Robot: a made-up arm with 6 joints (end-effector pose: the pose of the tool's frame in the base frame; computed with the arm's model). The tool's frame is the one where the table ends. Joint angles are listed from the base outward.
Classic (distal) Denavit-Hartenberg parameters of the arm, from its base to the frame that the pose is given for. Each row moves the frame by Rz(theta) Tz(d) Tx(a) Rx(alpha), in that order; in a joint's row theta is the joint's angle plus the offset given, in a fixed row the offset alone. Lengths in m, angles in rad.
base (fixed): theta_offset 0.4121, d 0, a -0.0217, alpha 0
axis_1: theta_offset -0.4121, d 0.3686, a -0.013, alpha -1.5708
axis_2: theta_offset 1.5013, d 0, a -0.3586, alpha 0
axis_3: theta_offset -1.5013, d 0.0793, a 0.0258, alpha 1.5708
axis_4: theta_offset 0, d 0.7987, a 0.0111, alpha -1.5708
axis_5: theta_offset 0, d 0.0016, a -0.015, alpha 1.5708
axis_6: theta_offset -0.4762, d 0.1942, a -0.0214, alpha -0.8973
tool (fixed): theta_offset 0.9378, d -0.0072, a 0, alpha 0
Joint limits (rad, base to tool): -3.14..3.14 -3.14..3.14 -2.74..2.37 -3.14..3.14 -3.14..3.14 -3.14..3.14
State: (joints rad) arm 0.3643 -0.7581 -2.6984 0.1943 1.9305 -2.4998
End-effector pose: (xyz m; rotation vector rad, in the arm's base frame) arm -0.2971 0.0203 -0.1442 1.5177 0.0884 -0.8881
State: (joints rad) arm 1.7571 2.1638 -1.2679 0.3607 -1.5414 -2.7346
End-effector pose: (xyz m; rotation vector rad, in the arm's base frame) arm -0.1971 0.8141 0.8078 0.0334 1.3492 -0.0300
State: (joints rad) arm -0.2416 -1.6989 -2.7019 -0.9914 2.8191 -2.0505
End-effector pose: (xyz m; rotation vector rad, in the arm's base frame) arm 0.1811 -0.0281 0.0316 0.2021 -0.5185 -0.5980
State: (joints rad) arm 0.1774 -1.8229 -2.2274 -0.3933 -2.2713 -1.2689
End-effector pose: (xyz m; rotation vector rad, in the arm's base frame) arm 0.1691 0.1759 -0.0905 -0.6187 0.6428 -0.4901
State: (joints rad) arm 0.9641 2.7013 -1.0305 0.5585 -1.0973 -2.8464
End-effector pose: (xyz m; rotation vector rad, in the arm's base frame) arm 0.5842 0.8620 0.0730 -0.6294 1.4948 -1.3289
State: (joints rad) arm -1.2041 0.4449 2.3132 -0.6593 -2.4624 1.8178
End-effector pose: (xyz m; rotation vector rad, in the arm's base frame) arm 0.2441 -0.3545 0.1305 -0.6335 0.3979 1.7251
